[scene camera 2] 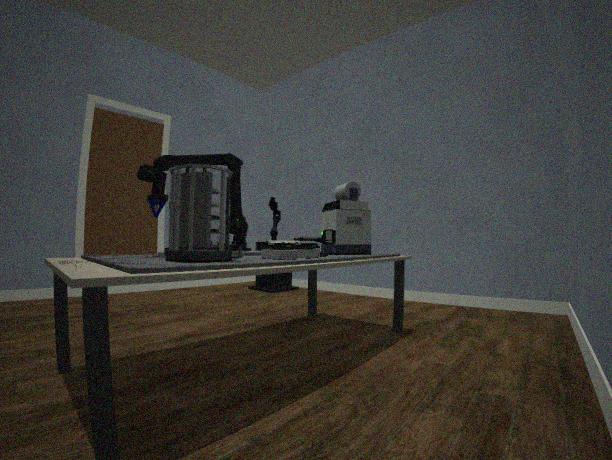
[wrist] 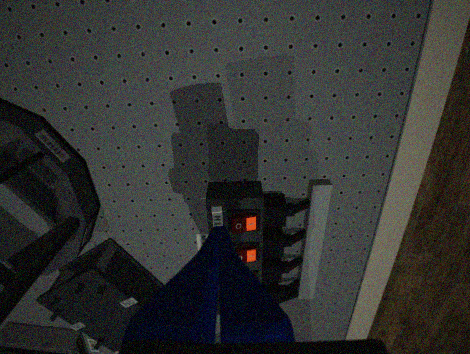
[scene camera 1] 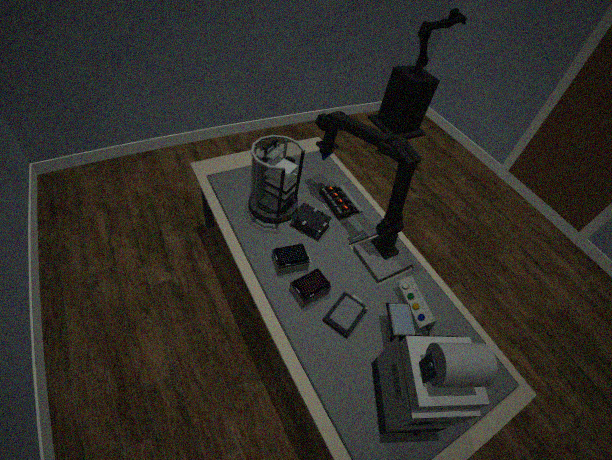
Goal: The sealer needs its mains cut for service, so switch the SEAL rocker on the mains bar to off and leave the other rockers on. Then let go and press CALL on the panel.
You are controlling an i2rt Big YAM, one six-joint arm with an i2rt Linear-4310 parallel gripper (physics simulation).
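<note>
The dark mains bar lies near the table's long edge. In scene camera 1 several rockers on it glow orange. In the wrist view the H1 rocker and the second rocker are lit; the second one's label and the farther rockers are hidden behind the fingers. My gripper is shut and empty, pointing down above the bar, its blue tips overlapping the left side of the bar below the H1 label. The pale button panel has white, green, yellow and blue buttons; its lettering is unreadable.
A tall round caged rack stands beside the bar. A dark tray lies near it. A pale upright strip runs along the plugs' side. Two dark boxes and a large machine with a roll stand farther along.
</note>
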